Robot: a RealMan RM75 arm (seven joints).
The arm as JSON. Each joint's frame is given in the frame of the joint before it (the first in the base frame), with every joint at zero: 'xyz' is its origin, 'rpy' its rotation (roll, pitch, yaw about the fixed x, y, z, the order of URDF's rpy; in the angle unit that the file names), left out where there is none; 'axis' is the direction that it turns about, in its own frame. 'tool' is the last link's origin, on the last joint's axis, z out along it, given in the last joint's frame.
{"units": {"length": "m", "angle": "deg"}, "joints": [
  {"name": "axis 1", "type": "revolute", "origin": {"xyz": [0.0, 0.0, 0.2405]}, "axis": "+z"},
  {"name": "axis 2", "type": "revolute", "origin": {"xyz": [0.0, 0.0, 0.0], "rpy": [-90.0, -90.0, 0.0]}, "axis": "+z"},
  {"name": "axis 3", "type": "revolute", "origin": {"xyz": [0.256, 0.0, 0.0], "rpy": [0.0, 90.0, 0.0]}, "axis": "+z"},
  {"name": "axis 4", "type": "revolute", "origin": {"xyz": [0.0, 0.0, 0.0], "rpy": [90.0, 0.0, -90.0]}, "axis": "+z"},
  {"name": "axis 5", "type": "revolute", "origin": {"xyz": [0.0, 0.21, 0.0], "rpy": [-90.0, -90.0, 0.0]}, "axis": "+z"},
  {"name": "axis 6", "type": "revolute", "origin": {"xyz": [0.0, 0.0, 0.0], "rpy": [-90.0, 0.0, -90.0]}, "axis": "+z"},
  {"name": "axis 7", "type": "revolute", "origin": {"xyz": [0.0, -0.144, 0.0], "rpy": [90.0, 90.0, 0.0]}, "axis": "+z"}
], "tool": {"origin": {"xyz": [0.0, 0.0, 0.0], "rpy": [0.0, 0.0, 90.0]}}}
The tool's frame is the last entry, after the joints.
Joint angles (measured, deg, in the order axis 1, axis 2, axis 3, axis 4, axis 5, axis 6, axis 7), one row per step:
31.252 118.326 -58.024 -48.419 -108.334 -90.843 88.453
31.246 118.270 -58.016 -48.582 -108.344 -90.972 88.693
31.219 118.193 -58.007 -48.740 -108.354 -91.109 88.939
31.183 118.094 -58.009 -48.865 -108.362 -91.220 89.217
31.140 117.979 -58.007 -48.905 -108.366 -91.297 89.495
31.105 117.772 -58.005 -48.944 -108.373 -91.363 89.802
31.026 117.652 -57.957 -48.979 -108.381 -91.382 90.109
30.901 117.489 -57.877 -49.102 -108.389 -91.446 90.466
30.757 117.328 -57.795 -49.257 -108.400 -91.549 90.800
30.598 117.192 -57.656 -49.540 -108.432 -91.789 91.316
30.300 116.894 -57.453 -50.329 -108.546 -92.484 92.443
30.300 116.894 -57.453 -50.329 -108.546 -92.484 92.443
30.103 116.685 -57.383 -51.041 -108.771 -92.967 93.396
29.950 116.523 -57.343 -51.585 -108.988 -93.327 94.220
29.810 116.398 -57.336 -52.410 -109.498 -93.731 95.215
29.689 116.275 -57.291 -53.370 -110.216 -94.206 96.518
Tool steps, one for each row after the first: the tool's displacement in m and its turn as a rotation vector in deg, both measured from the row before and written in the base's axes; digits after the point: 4 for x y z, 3 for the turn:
-0.0002 0.0001 0.0007 -0.068 -0.021 -0.058
0.0000 0.0000 0.0009 -0.069 -0.035 -0.086
0.0002 0.0000 0.0009 -0.075 -0.052 -0.154
0.0005 0.0000 0.0008 -0.085 -0.049 -0.240
0.0008 0.0002 0.0014 -0.039 -0.129 -0.264
0.0009 0.0000 0.0010 -0.010 -0.047 -0.351
0.0011 0.0000 0.0015 0.033 -0.070 -0.374
0.0011 -0.0001 0.0016 0.026 -0.071 -0.334
0.0007 -0.0003 0.0019 -0.058 -0.011 -0.395
0.0008 -0.0008 0.0041 -0.265 -0.117 -0.579
0.0000 0.0000 0.0000 0.000 0.000 0.000
0.0004 -0.0005 0.0029 -0.247 -0.280 -0.411
0.0004 -0.0004 0.0022 -0.236 -0.258 -0.412
0.0002 -0.0004 0.0022 -0.297 -0.566 -0.354
0.0002 -0.0004 0.0025 -0.403 -0.730 -0.553

